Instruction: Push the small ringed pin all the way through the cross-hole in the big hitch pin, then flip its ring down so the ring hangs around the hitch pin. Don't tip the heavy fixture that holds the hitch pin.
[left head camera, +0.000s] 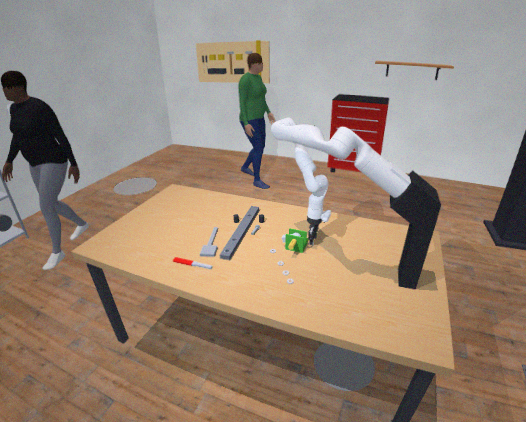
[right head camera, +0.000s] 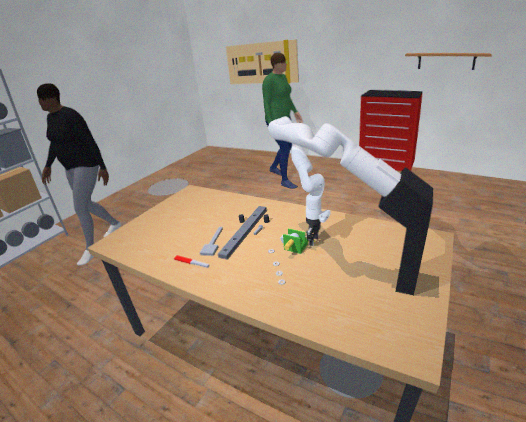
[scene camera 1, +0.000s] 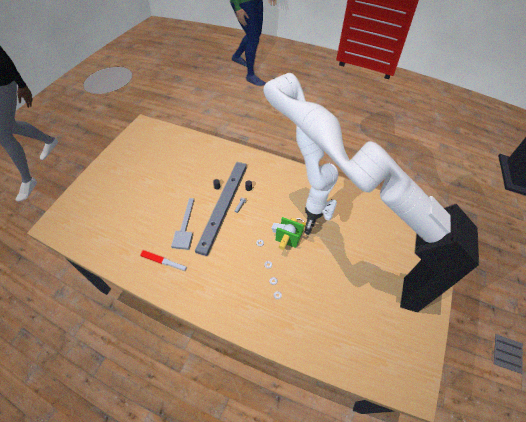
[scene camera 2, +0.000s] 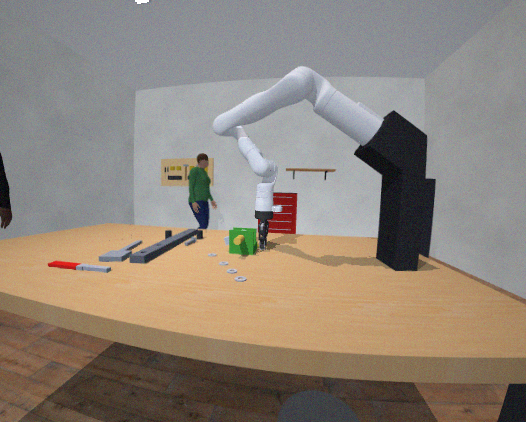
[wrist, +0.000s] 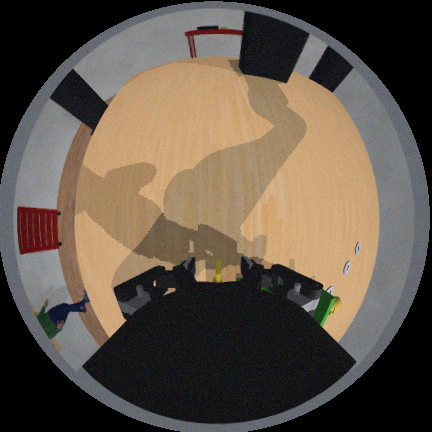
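Seen in the pictures: gripper, fingertip midpoint: (left head camera: 312, 241) (right head camera: 313, 242) (scene camera 2: 263, 247) (wrist: 217, 263); arm's base, origin of the base link: (left head camera: 401, 188) (right head camera: 392, 186) (scene camera 1: 435, 228) (scene camera 2: 371, 134).
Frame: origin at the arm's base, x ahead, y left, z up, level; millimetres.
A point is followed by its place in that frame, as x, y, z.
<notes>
The green fixture (left head camera: 301, 244) {387, -54, -375} (right head camera: 302, 242) {386, -103, -392} (scene camera 1: 297, 238) {381, -55, -352} (scene camera 2: 250, 245) {389, -55, -390} (wrist: 326, 307) {389, -62, -339} stands upright on the table. The yellow-orange hitch pin (left head camera: 293, 244) {418, -14, -353} (right head camera: 289, 245) {418, -14, -356} (scene camera 1: 284, 242) {424, -22, -353} (scene camera 2: 239, 240) {421, -2, -360} (wrist: 338, 304) {421, -9, -353} sticks out of its near face. My gripper (left head camera: 310, 243) {350, -167, -426} (right head camera: 311, 243) {350, -167, -426} (scene camera 1: 307, 232) {350, -167, -426} (scene camera 2: 262, 247) {350, -167, -426} (wrist: 217, 263) {350, -167, -426} is open, pointing down low over the table just right of the fixture. In the wrist view the small pin's yellow shaft (wrist: 218, 272) {357, -167, -415} shows between the spread fingers, not gripped. Its ring is mostly hidden; whether the pin sits in the cross-hole cannot be told.
Several washers (left head camera: 280, 263) {459, 65, -421} (scene camera 1: 268, 264) {458, 47, -423} lie in front of the fixture. Left of it are a bolt (scene camera 1: 240, 205) {660, -167, -410}, a long grey bar (scene camera 1: 222, 207) {726, -125, -400}, two black cylinders, a grey flat tool (scene camera 1: 182, 239) {821, 71, -409} and a red-handled tool (scene camera 1: 152, 257) {901, 185, -415}. The black arm base (left head camera: 417, 230) {-81, 67, -136} stands at the right.
</notes>
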